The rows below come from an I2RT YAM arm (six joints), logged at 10 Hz.
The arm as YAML. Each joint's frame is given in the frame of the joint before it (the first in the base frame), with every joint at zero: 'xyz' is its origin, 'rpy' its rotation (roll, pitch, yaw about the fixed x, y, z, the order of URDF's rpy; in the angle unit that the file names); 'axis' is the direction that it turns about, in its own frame. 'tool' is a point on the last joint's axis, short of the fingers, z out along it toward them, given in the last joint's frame.
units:
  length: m
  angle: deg
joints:
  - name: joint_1
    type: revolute
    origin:
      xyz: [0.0, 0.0, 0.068]
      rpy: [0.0, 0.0, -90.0]
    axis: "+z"
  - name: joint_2
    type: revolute
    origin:
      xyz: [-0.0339, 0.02, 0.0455]
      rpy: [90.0, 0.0, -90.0]
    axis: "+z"
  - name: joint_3
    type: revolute
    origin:
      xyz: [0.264, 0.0, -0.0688]
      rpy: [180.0, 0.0, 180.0]
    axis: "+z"
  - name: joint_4
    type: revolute
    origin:
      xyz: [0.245, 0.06, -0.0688]
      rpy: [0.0, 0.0, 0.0]
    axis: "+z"
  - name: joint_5
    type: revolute
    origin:
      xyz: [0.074, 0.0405, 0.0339]
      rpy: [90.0, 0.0, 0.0]
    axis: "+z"
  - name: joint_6
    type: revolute
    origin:
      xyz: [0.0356, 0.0, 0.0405]
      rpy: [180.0, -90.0, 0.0]
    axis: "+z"
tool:
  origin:
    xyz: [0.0, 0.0, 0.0]
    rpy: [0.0, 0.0, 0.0]
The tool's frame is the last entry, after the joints.
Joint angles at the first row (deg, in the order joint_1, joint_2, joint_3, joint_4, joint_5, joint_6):
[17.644 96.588 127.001 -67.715 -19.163 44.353]
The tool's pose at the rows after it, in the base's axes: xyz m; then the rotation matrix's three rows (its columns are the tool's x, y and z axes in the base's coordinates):
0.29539 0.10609 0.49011; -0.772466 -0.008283 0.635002; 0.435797 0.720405 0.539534; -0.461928 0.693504 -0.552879
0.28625 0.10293 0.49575; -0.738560 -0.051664 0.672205; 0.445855 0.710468 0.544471; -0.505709 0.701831 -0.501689
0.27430 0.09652 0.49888; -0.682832 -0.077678 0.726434; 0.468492 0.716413 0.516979; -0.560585 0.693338 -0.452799
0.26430 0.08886 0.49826; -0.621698 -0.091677 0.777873; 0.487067 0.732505 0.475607; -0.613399 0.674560 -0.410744
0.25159 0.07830 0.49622; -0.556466 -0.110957 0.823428; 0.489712 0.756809 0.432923; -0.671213 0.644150 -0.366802
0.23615 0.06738 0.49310; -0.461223 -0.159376 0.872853; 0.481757 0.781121 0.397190; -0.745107 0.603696 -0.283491
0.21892 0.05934 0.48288; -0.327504 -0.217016 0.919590; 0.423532 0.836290 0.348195; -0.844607 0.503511 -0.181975
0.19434 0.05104 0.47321; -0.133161 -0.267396 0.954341; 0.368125 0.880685 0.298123; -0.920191 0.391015 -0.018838
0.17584 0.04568 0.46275; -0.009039 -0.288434 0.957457; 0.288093 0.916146 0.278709; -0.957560 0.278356 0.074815
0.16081 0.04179 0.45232; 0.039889 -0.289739 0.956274; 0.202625 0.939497 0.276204; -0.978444 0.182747 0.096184
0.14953 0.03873 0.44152; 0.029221 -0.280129 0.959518; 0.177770 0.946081 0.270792; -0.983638 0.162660 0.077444
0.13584 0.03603 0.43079; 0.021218 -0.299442 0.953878; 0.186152 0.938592 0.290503; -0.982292 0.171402 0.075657
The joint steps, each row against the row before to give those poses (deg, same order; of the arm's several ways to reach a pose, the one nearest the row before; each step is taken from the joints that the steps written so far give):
[0.023 -0.868 -0.537 1.249 0.417 -1.033]
[-0.001 -3.272 -3.700 4.241 0.397 -0.185]
[-0.212 -4.376 -5.304 4.739 2.370 -0.453]
[-0.545 -4.132 -5.494 4.504 2.753 -1.041]
[-1.111 -4.686 -5.898 4.218 2.133 -2.253]
[-1.245 -5.897 -7.681 7.030 1.589 -3.210]
[-0.401 -6.898 -9.936 9.189 3.027 -6.581]
[-0.003 -8.444 -11.068 12.096 3.278 -6.635]
[0.009 -5.900 -7.291 6.765 1.133 -6.598]
[-0.009 -4.334 -4.314 1.210 0.114 -5.596]
[0.003 -3.261 -2.816 -1.525 0.348 -1.254]
[-0.001 -3.909 -3.174 -0.833 -1.175 0.595]

